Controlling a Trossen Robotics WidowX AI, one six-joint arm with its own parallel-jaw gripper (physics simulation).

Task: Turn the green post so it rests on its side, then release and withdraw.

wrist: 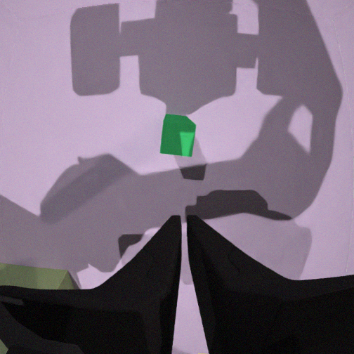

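The green post (pixel 176 134) shows a little above the middle of the wrist view as a short, four-sided green shape with one clipped corner. Most of it is dark green in shadow, with a brighter lit patch at its lower right. From this angle I cannot tell surely whether it is upright, tilted or on its side. My gripper (pixel 183 223) is shut, with its two black fingertips almost together and nothing between them. The fingertips are below the post in the view, apart from it. The post's underside is hidden.
The pale pinkish surface (pixel 40 130) carries large grey shadows of the arm and gripper, some around the post. An olive-green object (pixel 32 277) shows in part at the lower left edge, partly behind the left finger.
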